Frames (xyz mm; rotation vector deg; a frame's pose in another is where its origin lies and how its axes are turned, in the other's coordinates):
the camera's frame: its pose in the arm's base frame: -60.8 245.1 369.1 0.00 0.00 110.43
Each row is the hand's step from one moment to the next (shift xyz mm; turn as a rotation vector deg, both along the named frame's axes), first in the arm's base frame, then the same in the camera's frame.
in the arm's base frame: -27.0 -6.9 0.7 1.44 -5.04 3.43
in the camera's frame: 3.0 27.7 0.7 -5.23 0.41 3.43
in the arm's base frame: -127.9 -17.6 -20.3 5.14 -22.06 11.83
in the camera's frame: 28.2 126.0 -20.3 -22.47 2.88 11.83
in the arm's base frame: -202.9 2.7 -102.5 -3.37 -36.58 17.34
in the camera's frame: 73.4 189.2 -102.5 -33.10 15.93 17.34
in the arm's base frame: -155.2 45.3 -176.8 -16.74 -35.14 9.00
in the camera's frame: 96.6 129.6 -176.8 -27.09 27.95 9.00
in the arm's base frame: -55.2 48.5 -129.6 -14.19 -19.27 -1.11
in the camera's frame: 64.7 34.8 -129.6 -13.10 20.02 -1.11
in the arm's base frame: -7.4 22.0 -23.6 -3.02 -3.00 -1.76
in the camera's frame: 23.2 -0.7 -23.6 -1.76 3.88 -1.76
